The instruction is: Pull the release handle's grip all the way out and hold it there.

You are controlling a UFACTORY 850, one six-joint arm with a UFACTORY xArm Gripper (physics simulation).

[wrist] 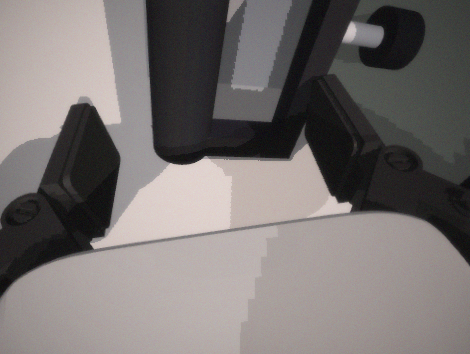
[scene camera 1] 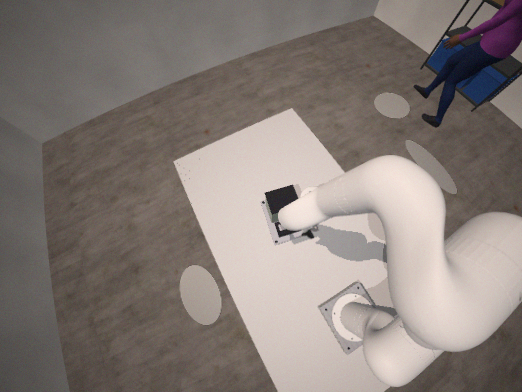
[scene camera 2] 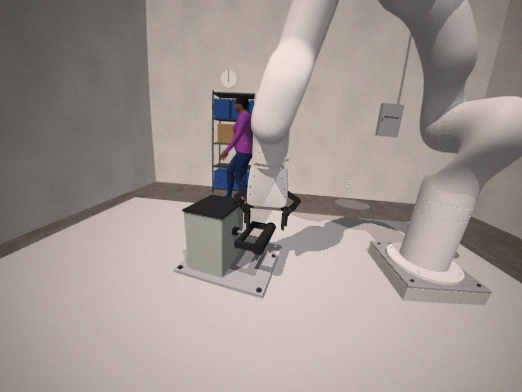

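Note:
The release handle is a black rectangular loop with a thick round grip bar [scene camera 2: 266,237] [wrist: 187,75] on its outer side. A short silver rod [wrist: 367,35] joins it to a black collar [wrist: 395,37] on the side of the pale green box [scene camera 2: 205,245], which has a black top [scene camera 1: 281,200] [scene camera 2: 212,206]. My gripper [scene camera 2: 266,226] [wrist: 210,117] is open and points down at the far end of the handle. In the wrist view the grip bar's end reaches between the spread fingers, with a gap on each side. The arm hides most of the handle in scene camera 1.
The box stands on a grey base plate [scene camera 2: 235,284] with dark bolts, on the white table top [scene camera 1: 235,200] [scene camera 2: 150,325]. The robot's own base plate [scene camera 1: 327,310] [scene camera 2: 440,295] is to the right. A person [scene camera 1: 500,37] [scene camera 2: 243,132] stands by a shelf rack [scene camera 2: 213,150] in the background.

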